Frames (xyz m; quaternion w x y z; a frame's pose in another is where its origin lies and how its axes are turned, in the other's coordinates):
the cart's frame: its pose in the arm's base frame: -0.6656 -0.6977 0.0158 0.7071 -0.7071 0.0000 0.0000
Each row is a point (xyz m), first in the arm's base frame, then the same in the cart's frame.
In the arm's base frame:
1: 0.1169 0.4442 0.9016
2: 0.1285 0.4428 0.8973
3: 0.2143 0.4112 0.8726
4: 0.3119 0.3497 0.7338
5: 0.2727 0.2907 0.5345
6: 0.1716 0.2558 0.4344
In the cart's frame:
1: 0.7825 -0.8858 1.1419
2: 0.7941 -0.8815 1.1405
3: 0.8799 -0.8568 1.1089
4: 0.9775 -0.7180 1.0474
5: 0.9383 -0.5187 0.9884
6: 0.8372 -0.4186 0.9535

